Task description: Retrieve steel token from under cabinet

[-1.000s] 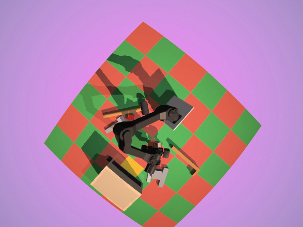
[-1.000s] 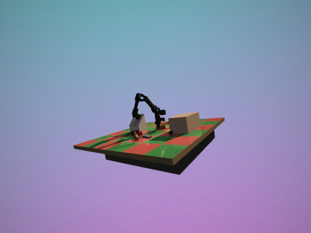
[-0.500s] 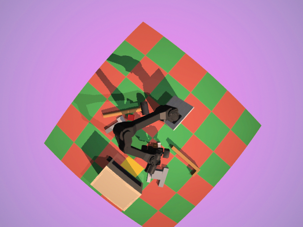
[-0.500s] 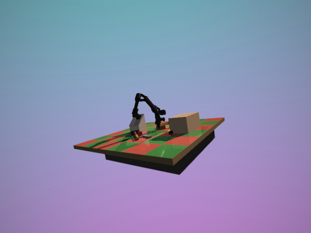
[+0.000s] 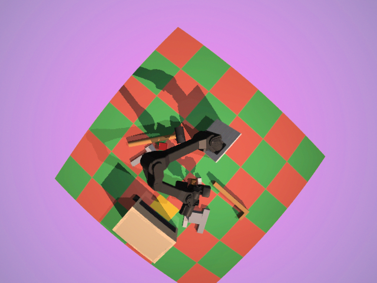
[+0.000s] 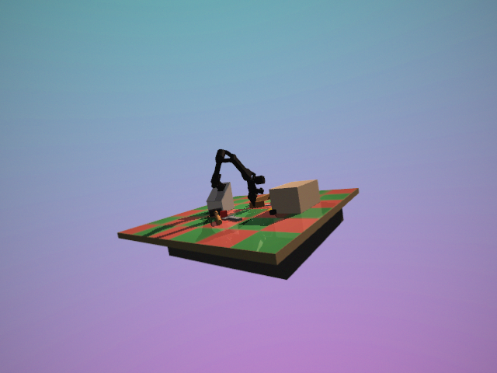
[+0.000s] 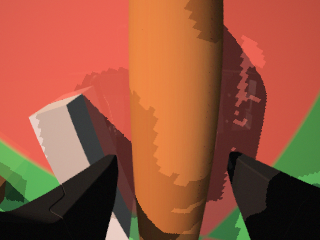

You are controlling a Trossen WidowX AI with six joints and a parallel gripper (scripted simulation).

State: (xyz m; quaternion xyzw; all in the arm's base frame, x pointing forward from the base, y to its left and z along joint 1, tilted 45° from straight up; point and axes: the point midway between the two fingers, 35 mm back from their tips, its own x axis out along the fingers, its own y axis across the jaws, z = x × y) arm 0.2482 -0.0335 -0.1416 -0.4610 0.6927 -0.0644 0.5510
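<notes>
Right now the pale bar is 3 cm to the left of my gripper tip and 3 cm behind it. Also, from my gripper tip: grey block: 15 cm to the left, 13 cm ahead, 1 cm above; then grey bar: 21 cm to the left, 12 cm ahead; then red cube: 27 cm to the right, 5 cm behind, 1 cm above.
</notes>
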